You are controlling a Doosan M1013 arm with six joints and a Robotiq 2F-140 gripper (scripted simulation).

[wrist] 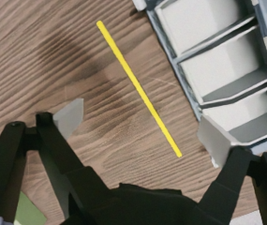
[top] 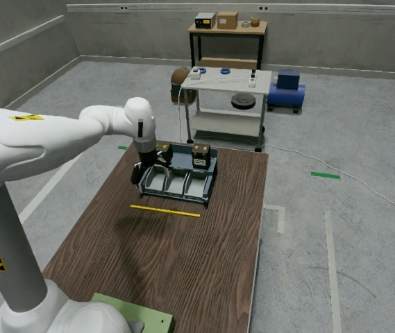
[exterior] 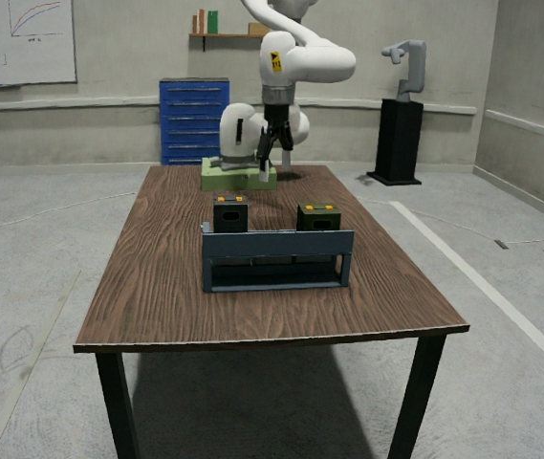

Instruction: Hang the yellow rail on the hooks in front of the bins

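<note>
My gripper is now 21 cm above the yellow rail, 2 cm to the left of it and 1 cm past it.
</note>
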